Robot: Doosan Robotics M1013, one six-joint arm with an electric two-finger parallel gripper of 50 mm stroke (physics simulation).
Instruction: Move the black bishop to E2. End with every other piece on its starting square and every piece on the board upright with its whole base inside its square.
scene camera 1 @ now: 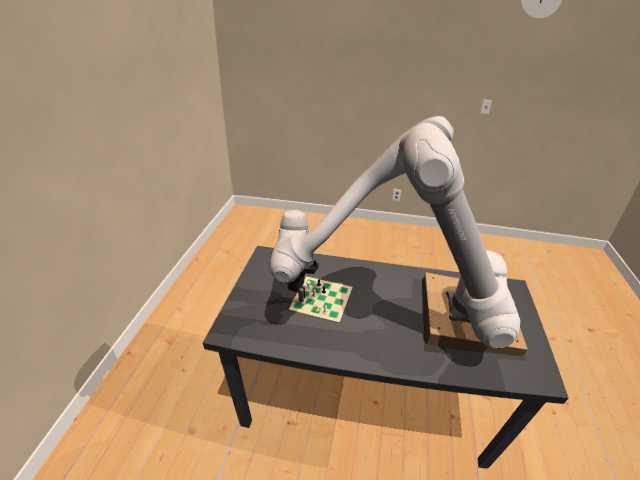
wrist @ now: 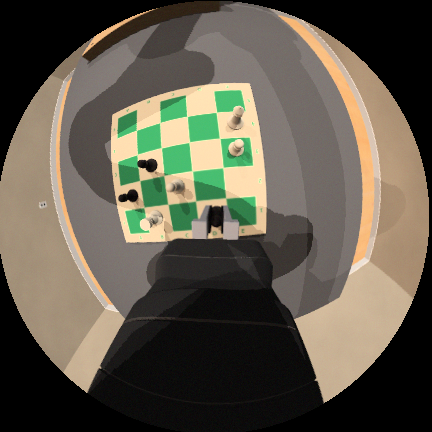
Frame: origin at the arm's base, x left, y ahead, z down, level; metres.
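Seen in the pictures: gripper, between the fingertips: (scene camera 1: 302, 298) (wrist: 216, 213).
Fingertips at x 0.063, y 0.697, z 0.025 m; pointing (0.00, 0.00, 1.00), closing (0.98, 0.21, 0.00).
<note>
A point is followed by its place in that frame.
The black bishop (wrist: 216, 215) @(x 0.064, y 0.695, z 0.008 m) is between the two grey fingers of my gripper (wrist: 216, 213) @(x 0.063, y 0.697, z 0.026 m) (scene camera 1: 301, 294) @(x 0.063, y 0.697, z 0.026 m), which is shut on it. It appears upright at D1, near the lettered front edge of the chessboard (wrist: 263, 220) @(x 0.123, y 0.721, z 0.037 m) (scene camera 1: 337, 319) @(x 0.134, y 0.532, z 0.037 m). Its base is hidden, so I cannot tell whether it touches the board. Square E2 (wrist: 245, 180) @(x 0.106, y 0.665, z 0.037 m) is a bare beige square in the wrist view, diagonally up and right of the bishop. Green E1 (wrist: 244, 210) @(x 0.099, y 0.703, z 0.037 m) lies just right of the fingers.
A white pawn (wrist: 236, 147) @(x 0.098, y 0.628, z 0.010 m) stands on E3, a taller white piece (wrist: 235, 120) @(x 0.107, y 0.592, z 0.022 m) on E4. Another white pawn (wrist: 175, 186) @(x 0.025, y 0.655, z 0.016 m) is on C2, a white piece (wrist: 156, 218) @(x -0.015, y 0.689, z 0.027 m) on B1. Black pawns (wrist: 150, 165) @(x -0.006, y 0.620, z 0.027 m) (wrist: 131, 195) @(x -0.045, y 0.650, z 0.028 m) stand on B3 and A2. The arm's wooden base (scene camera 1: 436, 310) @(x 0.048, y 0.141, z -0.011 m) is at the right.
</note>
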